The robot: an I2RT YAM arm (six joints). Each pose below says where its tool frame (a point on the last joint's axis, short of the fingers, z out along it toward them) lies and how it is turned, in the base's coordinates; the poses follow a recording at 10 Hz.
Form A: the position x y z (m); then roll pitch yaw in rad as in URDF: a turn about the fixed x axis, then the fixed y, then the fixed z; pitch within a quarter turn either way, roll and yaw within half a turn.
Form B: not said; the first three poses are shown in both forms.
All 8 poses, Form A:
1: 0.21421, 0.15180, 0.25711, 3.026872, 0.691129, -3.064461
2: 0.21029, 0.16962, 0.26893, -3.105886, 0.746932, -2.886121
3: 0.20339, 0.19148, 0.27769, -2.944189, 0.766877, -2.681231
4: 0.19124, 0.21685, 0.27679, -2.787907, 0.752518, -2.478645
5: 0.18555, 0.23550, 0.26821, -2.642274, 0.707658, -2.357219
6: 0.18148, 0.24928, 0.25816, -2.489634, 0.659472, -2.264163
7: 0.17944, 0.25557, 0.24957, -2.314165, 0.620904, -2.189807
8: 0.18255, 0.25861, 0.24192, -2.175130, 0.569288, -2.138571
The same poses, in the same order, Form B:
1: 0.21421, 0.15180, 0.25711, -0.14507, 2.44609, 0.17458
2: 0.21029, 0.16962, 0.26893, -0.28851, 2.37794, 0.07715
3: 0.20339, 0.19148, 0.27769, -0.44531, 2.31230, -0.01029
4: 0.19124, 0.21685, 0.27679, -0.60044, 2.24818, -0.09379
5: 0.18555, 0.23550, 0.26821, -0.67912, 2.20885, -0.21728
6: 0.18148, 0.24928, 0.25816, -0.72353, 2.15771, -0.36319
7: 0.17944, 0.25557, 0.24957, -0.72621, 2.07970, -0.53068
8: 0.18255, 0.25861, 0.24192, -0.73314, 2.01362, -0.67663
